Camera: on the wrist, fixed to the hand. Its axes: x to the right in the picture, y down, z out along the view.
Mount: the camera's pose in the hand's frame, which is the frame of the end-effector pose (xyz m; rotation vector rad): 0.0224 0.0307 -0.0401 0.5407 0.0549 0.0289
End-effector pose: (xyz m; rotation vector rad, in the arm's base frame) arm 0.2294 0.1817 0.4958 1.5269 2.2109 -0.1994
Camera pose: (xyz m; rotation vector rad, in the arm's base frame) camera 0.2400 0.2269 0.5258 1.8472 2.2891 -0.8094
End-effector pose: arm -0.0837 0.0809 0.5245 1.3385 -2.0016 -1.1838
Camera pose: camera -0.0789 0.0494 0.5696 1.5529 -2.3891 -0.5962
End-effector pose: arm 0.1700 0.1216 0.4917 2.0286 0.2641 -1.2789
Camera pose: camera 0.2250 0.1216 0.4970 2.5072 -0.1021 -1.3825
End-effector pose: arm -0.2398 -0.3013 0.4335 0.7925 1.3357 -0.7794
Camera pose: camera -0.2328 -0.2518 0.4099 1.2611 1.1673 -1.1229
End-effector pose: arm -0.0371 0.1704 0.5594 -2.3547 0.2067 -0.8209
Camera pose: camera -0.0419 0.1181 0.5764 -1.8205 0.0324 -0.8086
